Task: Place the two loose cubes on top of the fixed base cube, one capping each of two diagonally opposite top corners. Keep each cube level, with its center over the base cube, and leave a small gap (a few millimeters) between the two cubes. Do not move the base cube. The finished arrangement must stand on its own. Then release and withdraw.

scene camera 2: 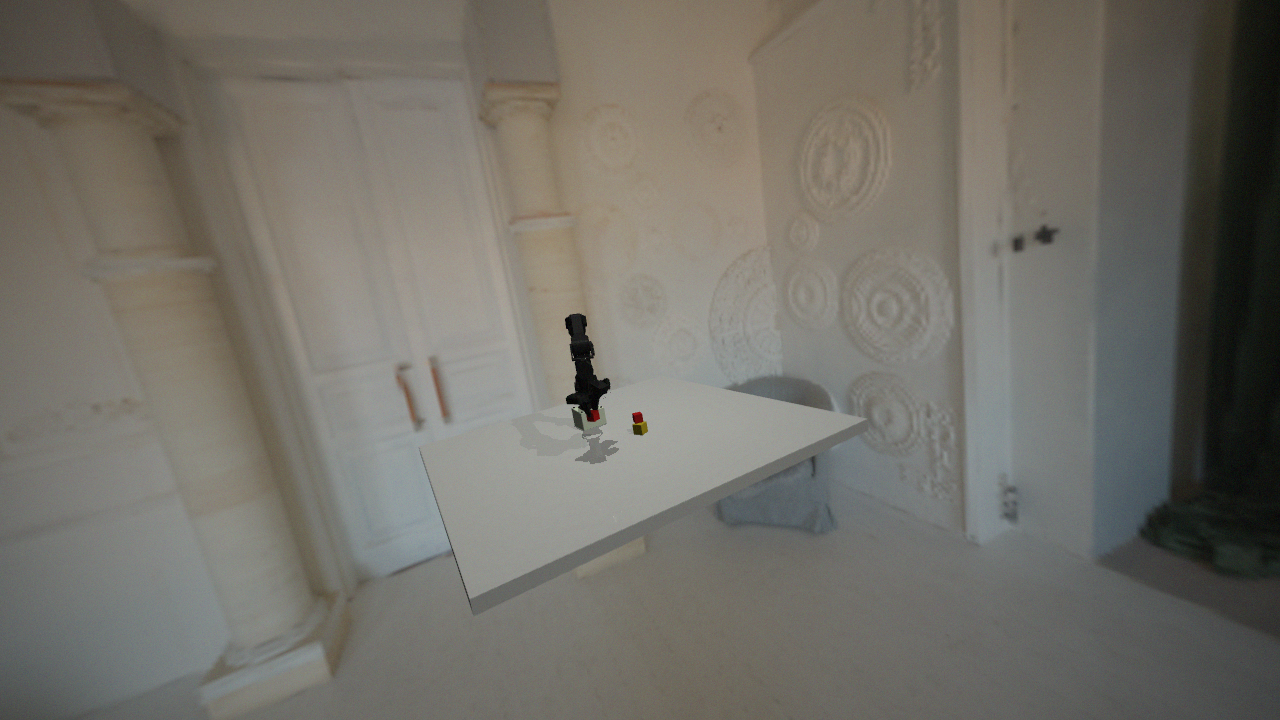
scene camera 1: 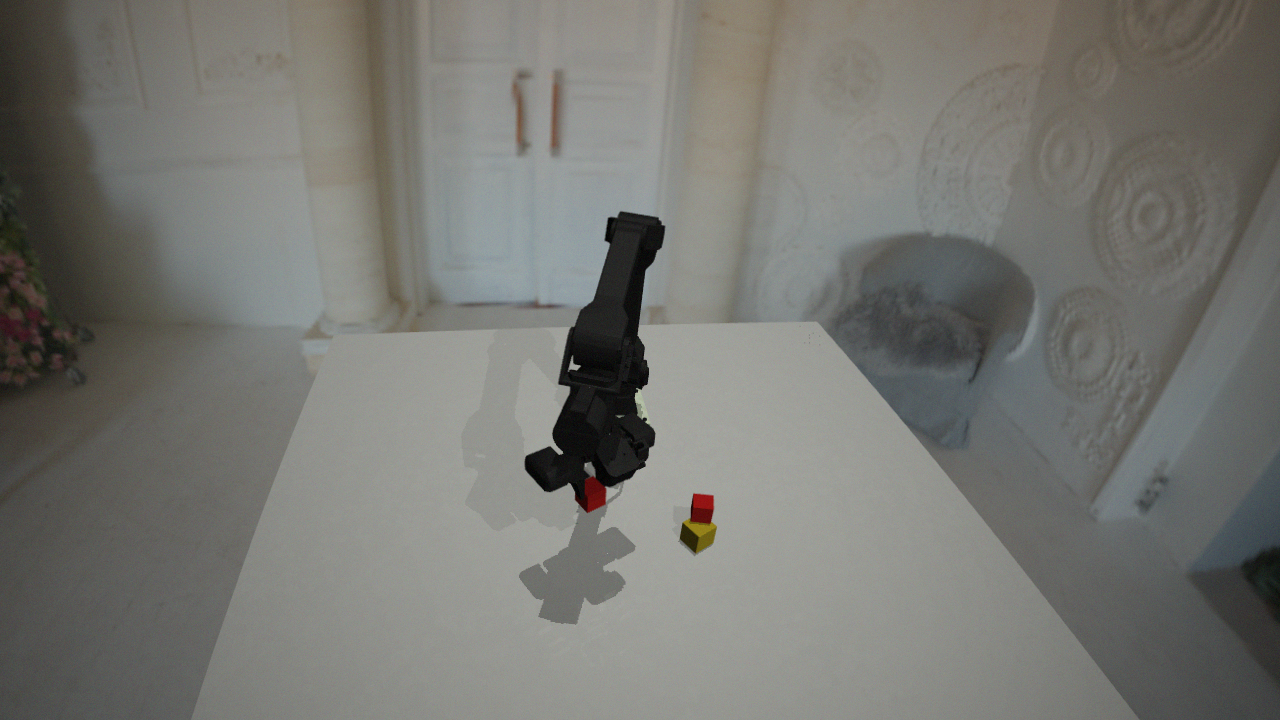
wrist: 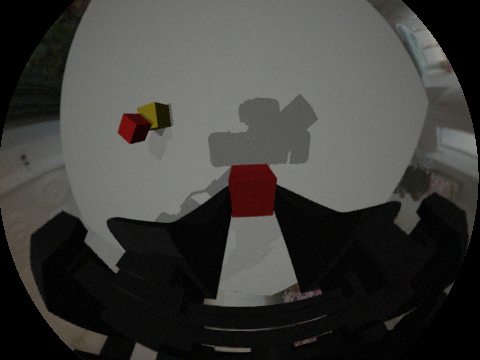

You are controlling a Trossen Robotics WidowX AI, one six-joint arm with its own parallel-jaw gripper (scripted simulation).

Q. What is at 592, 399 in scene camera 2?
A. My gripper.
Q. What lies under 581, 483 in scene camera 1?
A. My gripper.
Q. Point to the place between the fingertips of my gripper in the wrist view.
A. At 251, 190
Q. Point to a red cube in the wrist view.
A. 253, 187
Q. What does my gripper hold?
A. A red cube.
